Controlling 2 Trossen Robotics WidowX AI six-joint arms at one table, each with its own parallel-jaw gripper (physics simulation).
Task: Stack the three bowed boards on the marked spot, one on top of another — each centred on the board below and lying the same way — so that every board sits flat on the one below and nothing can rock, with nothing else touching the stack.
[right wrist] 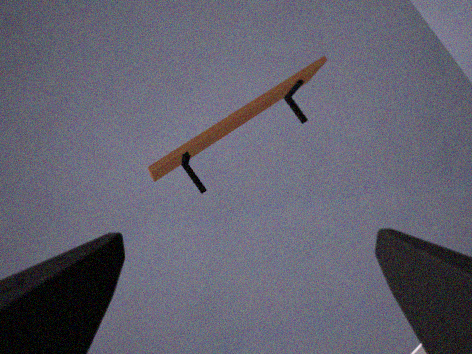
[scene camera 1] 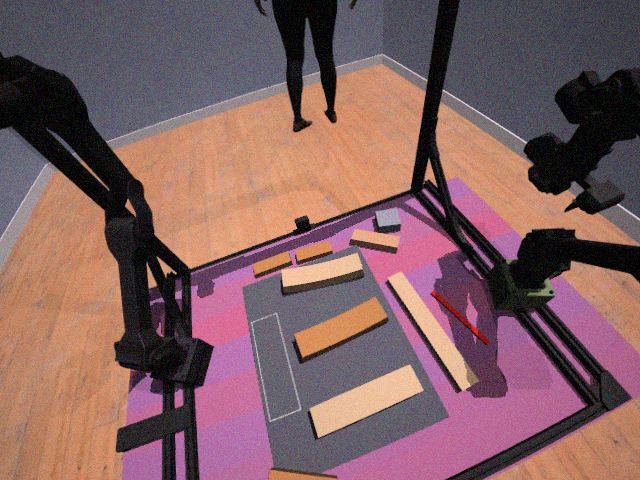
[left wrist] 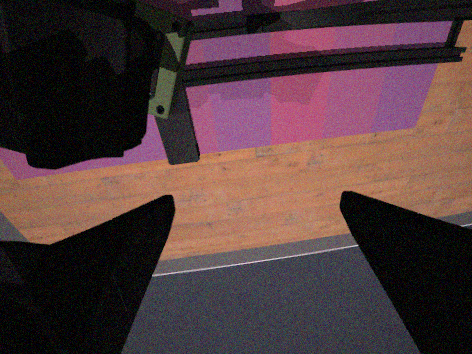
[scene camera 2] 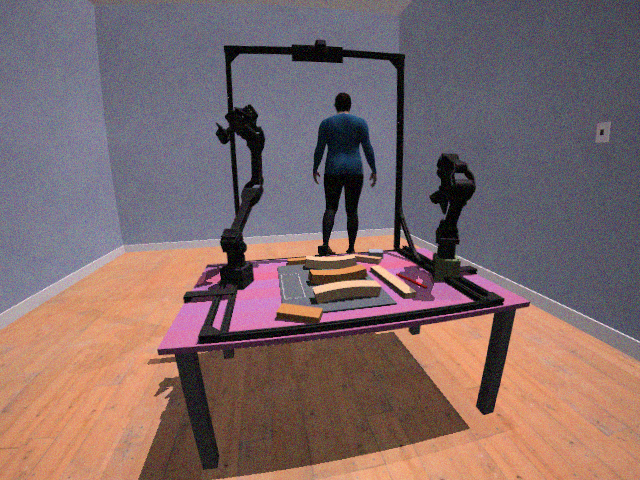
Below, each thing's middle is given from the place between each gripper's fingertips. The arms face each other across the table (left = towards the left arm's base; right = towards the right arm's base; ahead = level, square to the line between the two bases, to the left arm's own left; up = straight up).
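Labels:
It is the long pale plank (scene camera 1: 456, 367) that I see 40 mm ahead of my right hand, 630 mm to the left of it and 660 mm below it.
The long pale plank is also 14 cm ahead of my left hand, 23 cm below it and 30 cm to the right of it.

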